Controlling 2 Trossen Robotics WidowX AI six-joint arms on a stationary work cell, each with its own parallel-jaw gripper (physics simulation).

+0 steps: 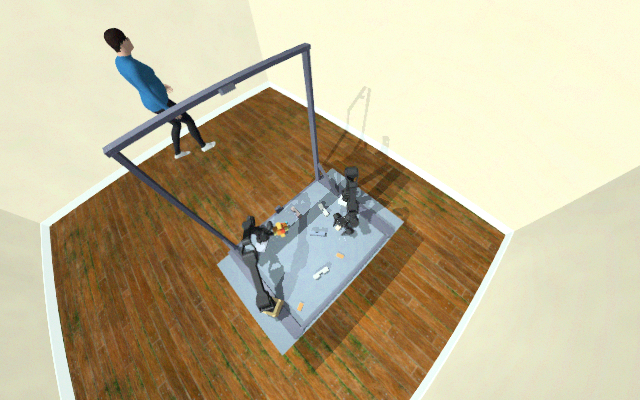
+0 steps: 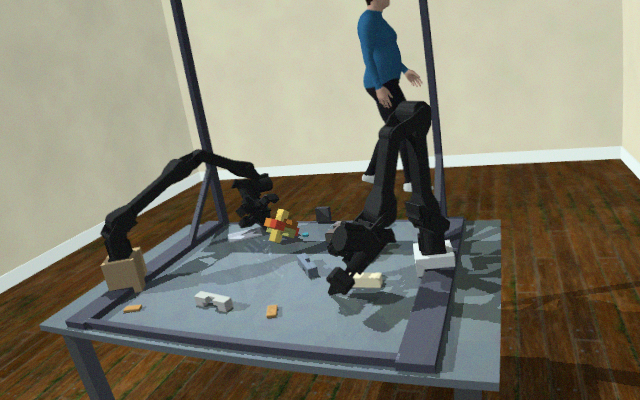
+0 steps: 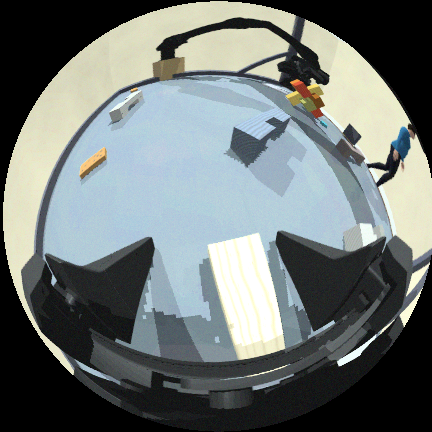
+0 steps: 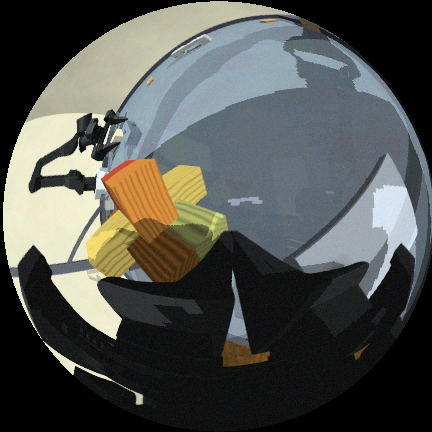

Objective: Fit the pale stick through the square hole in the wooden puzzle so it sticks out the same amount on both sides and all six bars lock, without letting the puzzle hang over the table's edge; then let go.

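Frame: origin at the left arm's base, x ahead, y left, z up, level; millimetres.
Seen in the pictures: left gripper, fingertip midpoint: [image 1: 336,230] [image 3: 214,241]; right gripper, fingertip midpoint: [image 1: 274,234] [image 2: 268,231] [image 4: 229,236]; left arm's base at its link origin: [image 1: 346,198] [image 2: 433,249] [image 4: 95,183]; right arm's base at its link origin: [image 1: 270,305] [image 2: 120,256] [image 3: 167,58].
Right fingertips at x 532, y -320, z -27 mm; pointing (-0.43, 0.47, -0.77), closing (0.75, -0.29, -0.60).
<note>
Pixels of each thing's top centre, then the offset from my right fingertips to it. Level surfaces: height alone.
- pale stick at its top centre: [image 3: 258,331] [image 2: 359,275] [image 4: 111,140] dx -335, dy +386, dz +4 mm
- table at its surface level: dz -23 mm
- grey notched block at its top centre: [image 3: 269,118] [image 4: 125,129] [image 2: 306,260] dx -177, dy +270, dz +4 mm
- white notched block at its top centre: [image 3: 126,98] [image 2: 212,296] [image 4: 186,43] dx +52, dy +443, dz +4 mm
- dark cube at its top centre: [image 3: 355,128] [image 2: 322,207] dx -183, dy -100, dz +34 mm
The pale stick [image 2: 369,280] [image 3: 246,296] lies flat on the table [image 2: 458,366]. My left gripper [image 2: 349,280] [image 3: 214,241] [image 1: 339,225] is open and low over it, one finger on each side of the stick, with a gap on both sides. The wooden puzzle [image 2: 280,225] [image 1: 280,228] [image 3: 306,96] [image 4: 153,221], a cross of yellow, orange, red and green bars, stands near the table's far edge. My right gripper [image 2: 259,211] [image 4: 229,236] [image 1: 267,231] is shut and empty, right beside the puzzle.
A grey notched block [image 2: 307,264] [image 3: 257,137] lies mid-table. A white notched block [image 2: 213,300] [image 3: 125,105] and two orange pieces [image 2: 271,310] [image 2: 132,307] lie near the front. A dark cube [image 2: 322,213] stands at the back. A person [image 2: 383,55] [image 1: 145,83] walks behind the table.
</note>
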